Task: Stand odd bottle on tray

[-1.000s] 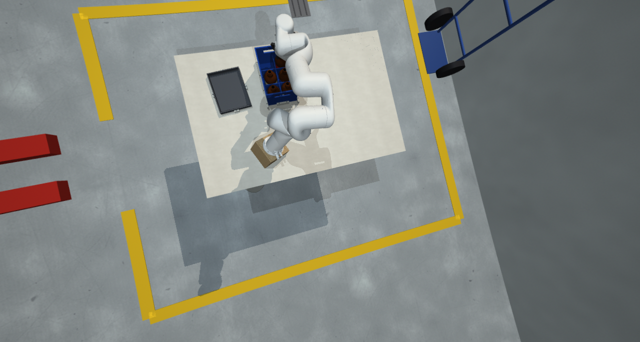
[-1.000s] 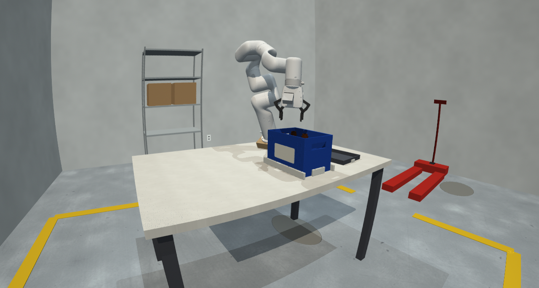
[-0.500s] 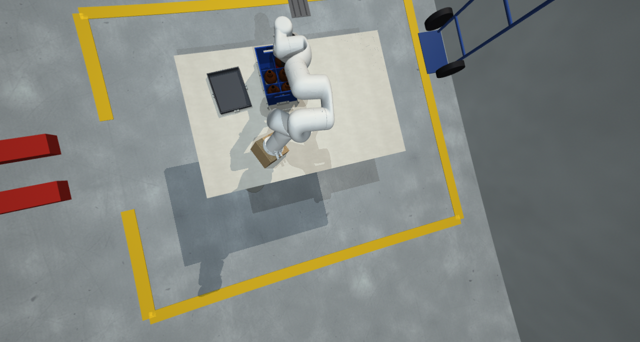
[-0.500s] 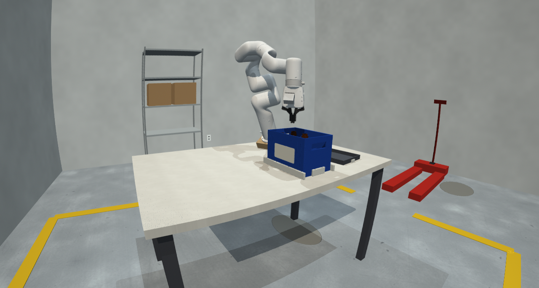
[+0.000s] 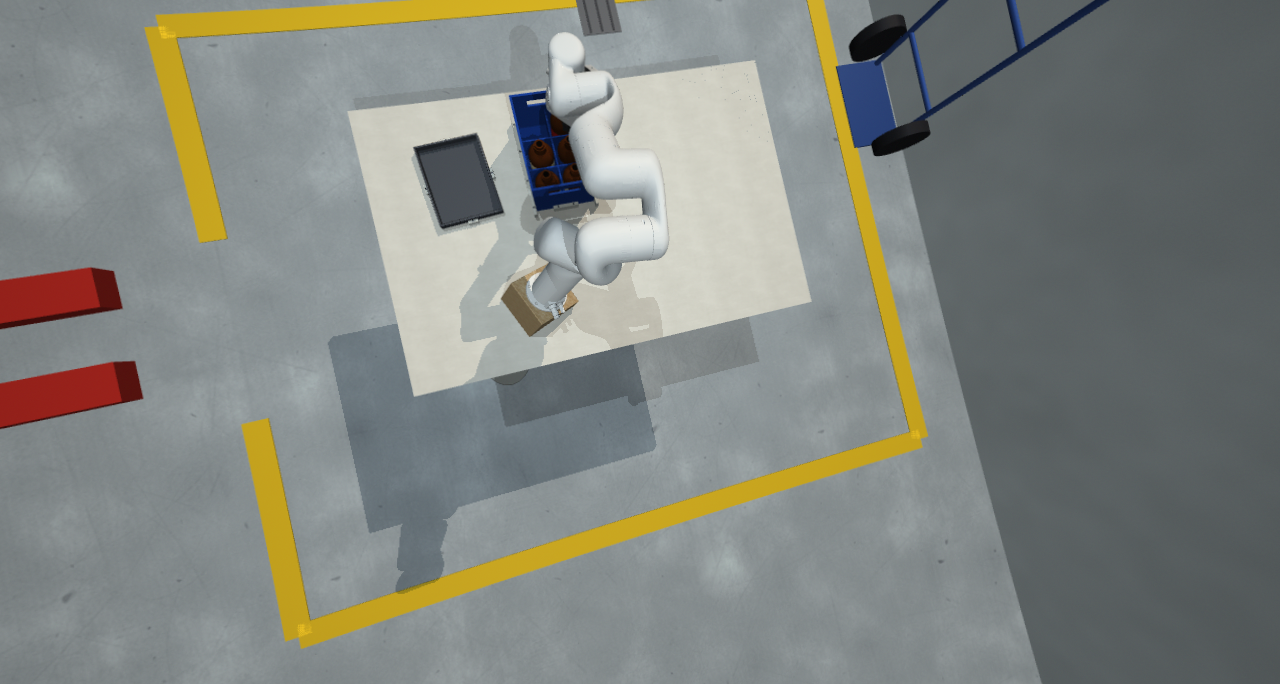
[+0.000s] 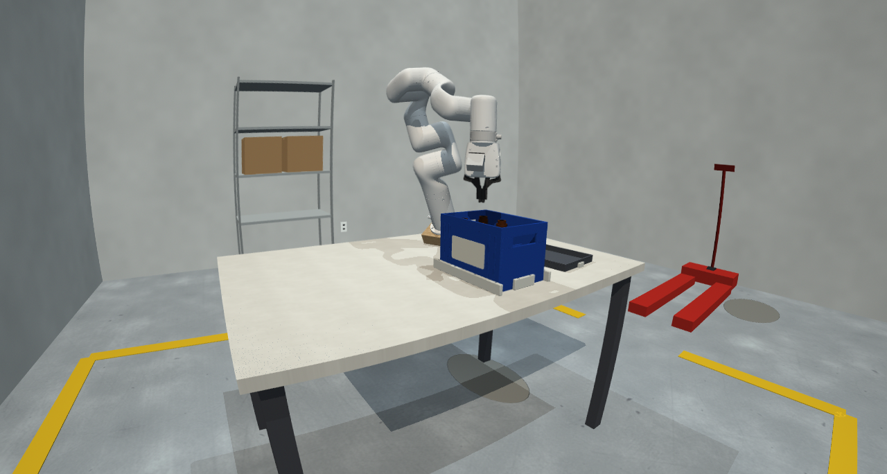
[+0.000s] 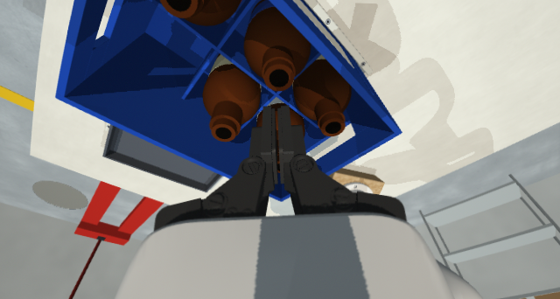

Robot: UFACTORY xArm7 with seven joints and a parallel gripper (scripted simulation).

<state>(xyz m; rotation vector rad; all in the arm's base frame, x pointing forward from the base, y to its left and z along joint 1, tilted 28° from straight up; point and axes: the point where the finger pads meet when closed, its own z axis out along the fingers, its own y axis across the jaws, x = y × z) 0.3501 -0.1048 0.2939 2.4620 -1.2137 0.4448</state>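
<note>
The blue crate lies 160 mm below my hand, 40 mm to the left of it and 10 mm ahead of it. Round my hand: dark grey tray: 340 mm to the left, 230 mm below, 50 mm ahead.
</note>
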